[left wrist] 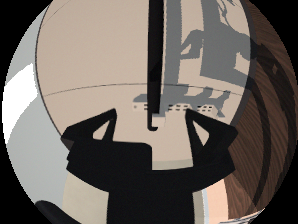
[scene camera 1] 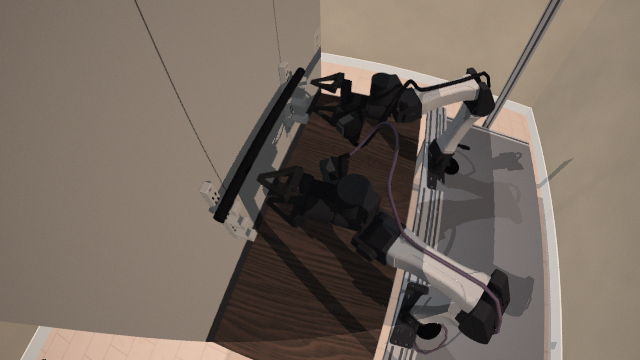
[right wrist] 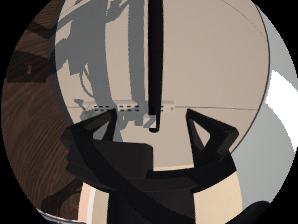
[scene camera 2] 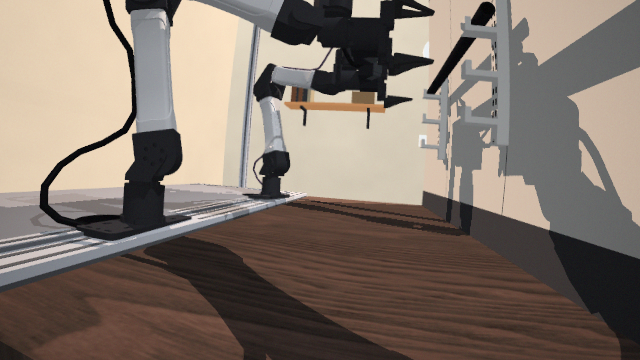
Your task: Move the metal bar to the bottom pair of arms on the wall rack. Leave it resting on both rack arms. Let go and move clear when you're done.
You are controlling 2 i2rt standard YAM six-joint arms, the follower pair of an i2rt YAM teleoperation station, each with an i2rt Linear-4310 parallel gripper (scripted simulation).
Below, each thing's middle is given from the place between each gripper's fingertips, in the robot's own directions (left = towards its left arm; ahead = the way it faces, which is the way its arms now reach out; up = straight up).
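The black metal bar point(scene camera 1: 234, 187) sits 10 mm above my right hand point(scene camera 2: 434, 36), 70 mm ahead of it and 150 mm to the left of it.
Counting from my left hand point(scene camera 1: 262, 189) instead, I find the same black metal bar 10 mm below, with the bar also 80 mm ahead and 150 mm to the right.
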